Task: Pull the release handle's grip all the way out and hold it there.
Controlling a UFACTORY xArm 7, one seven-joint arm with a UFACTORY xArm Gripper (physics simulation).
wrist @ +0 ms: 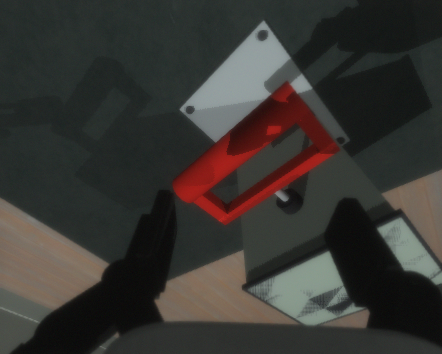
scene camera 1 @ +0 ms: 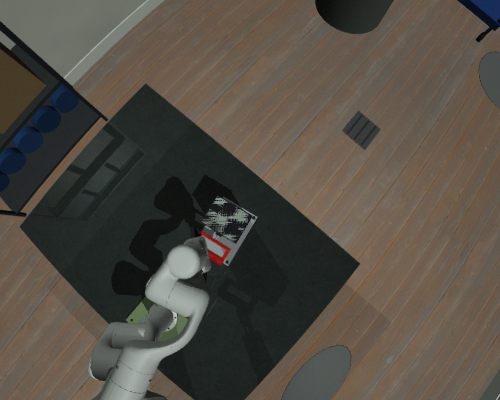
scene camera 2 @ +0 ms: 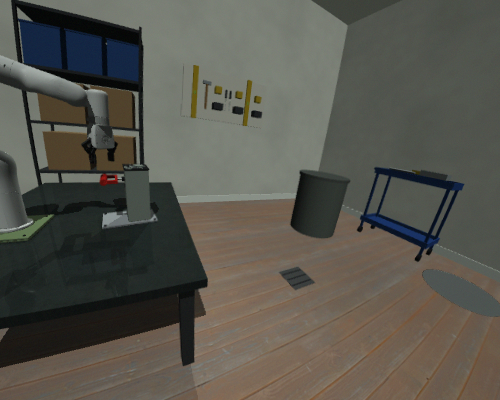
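The red release handle (scene camera 1: 218, 260) (scene camera 2: 106, 180) (wrist: 215, 162) is a rectangular frame with a thick round grip bar on its outer side. A short pale rod (wrist: 281, 195) joins it to the upper part of an upright grey housing (scene camera 2: 138, 195) (wrist: 270, 235), which stands on a light plate (scene camera 2: 114, 220) (wrist: 235, 75). My gripper (scene camera 1: 201, 255) (scene camera 2: 102, 163) (wrist: 253, 213) is open and empty. It hangs pointing down above the handle in the second scene view. In the wrist view the handle shows beyond and between the spread fingertips. The arm's wrist hides part of the handle in the first scene view.
The housing stands on a dark table (scene camera 1: 310, 250) (scene camera 2: 165, 265). The arm's green base plate (scene camera 1: 137, 310) (scene camera 2: 40, 225) lies on the same table. A shelf rack (scene camera 2: 141, 100) stands behind. A grey bin (scene camera 2: 320, 205) and a blue cart (scene camera 2: 400, 232) stand on the floor.
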